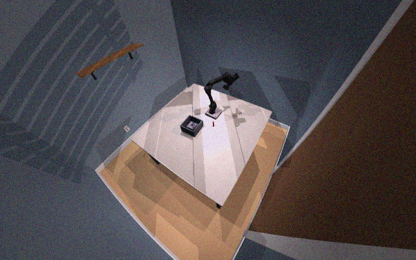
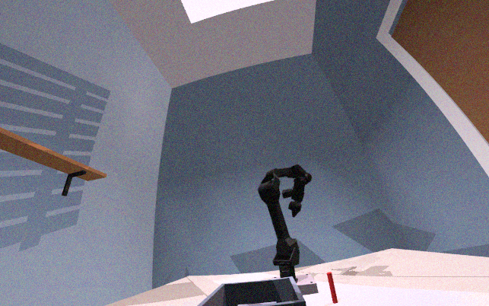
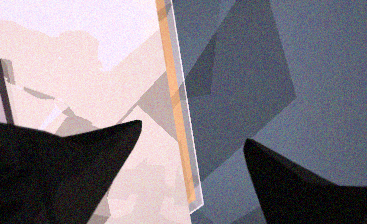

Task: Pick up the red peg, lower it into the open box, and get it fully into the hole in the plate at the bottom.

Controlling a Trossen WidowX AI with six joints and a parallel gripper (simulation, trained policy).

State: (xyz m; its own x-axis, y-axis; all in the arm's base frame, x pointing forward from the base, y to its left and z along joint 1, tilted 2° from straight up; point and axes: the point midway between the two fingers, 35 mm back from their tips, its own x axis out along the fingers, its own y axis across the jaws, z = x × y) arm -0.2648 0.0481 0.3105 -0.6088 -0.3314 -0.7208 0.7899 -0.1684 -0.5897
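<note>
The red peg is 43 cm ahead of my gripper tip, 10 cm to the left of it and 27 cm below it. The rest, counted from my gripper tip: grey plate: 61 cm ahead, 7 cm to the right, 27 cm below; then dark box: 61 cm ahead, 7 cm to the right, 29 cm below.
</note>
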